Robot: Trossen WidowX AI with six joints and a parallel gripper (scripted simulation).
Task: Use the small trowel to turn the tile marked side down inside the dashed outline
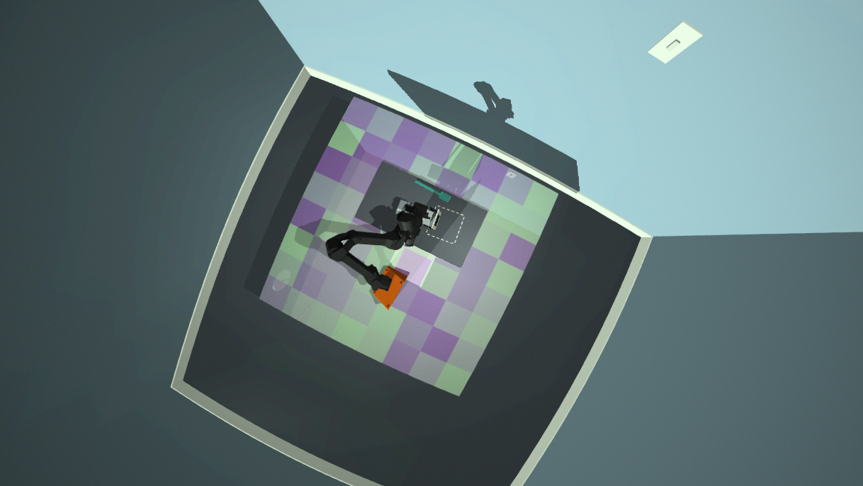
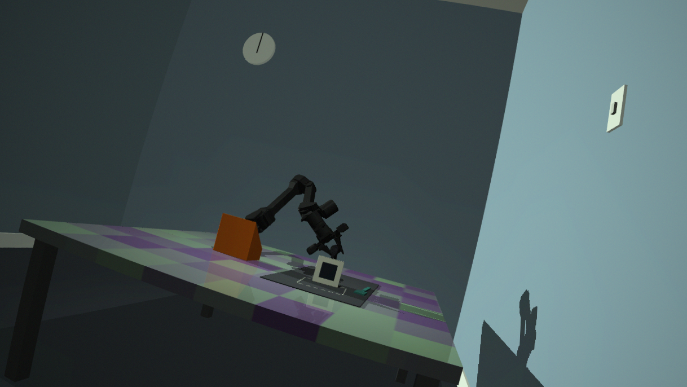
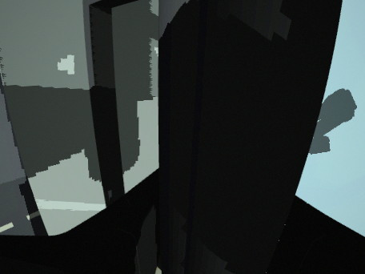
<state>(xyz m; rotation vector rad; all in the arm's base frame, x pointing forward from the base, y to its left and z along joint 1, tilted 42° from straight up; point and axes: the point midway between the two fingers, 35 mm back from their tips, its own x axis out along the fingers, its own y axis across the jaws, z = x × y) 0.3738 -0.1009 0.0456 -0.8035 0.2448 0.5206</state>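
Now: the cream tile 90 mm to the right of my gripper tip, 60 mm below it and 20 mm behind it. The rest, counted from my gripper tip: teal tool (120 mm ahead, 100 mm below, 30 mm to the right); then trowel (30 mm behind, 10 mm below).
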